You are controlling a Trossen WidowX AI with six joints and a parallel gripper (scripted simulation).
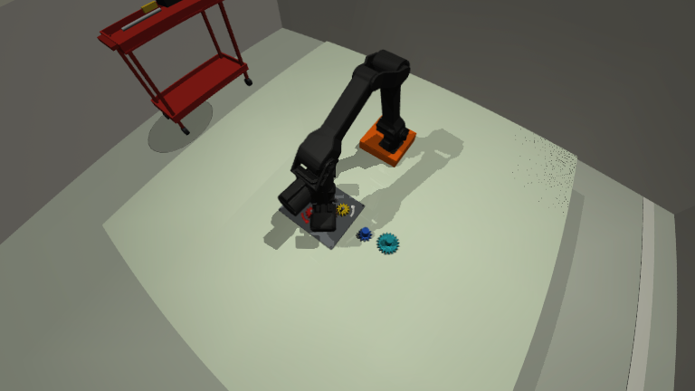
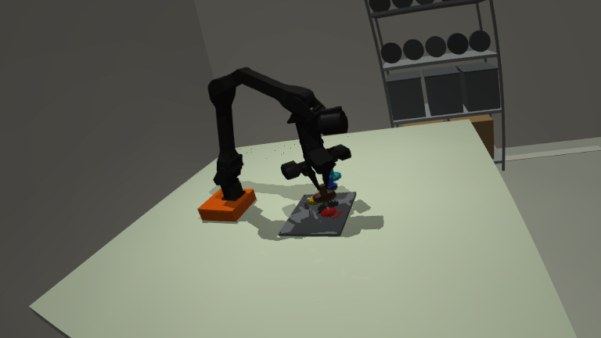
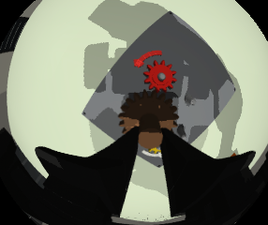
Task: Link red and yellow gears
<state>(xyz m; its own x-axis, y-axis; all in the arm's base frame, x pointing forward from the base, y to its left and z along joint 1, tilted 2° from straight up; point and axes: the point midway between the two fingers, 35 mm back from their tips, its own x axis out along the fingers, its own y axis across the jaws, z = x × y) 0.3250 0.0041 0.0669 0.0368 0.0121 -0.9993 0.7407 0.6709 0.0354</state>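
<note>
Now: the yellow gear 5 cm behind my gripper tip, 2 cm to the left of it and 5 cm below it. The rest, counted from my gripper tip: small blue gear (3 cm behind, 12 cm to the left, 5 cm below); red gear (2 cm ahead, 4 cm to the right, 5 cm below); brown gear (1 cm below).
</note>
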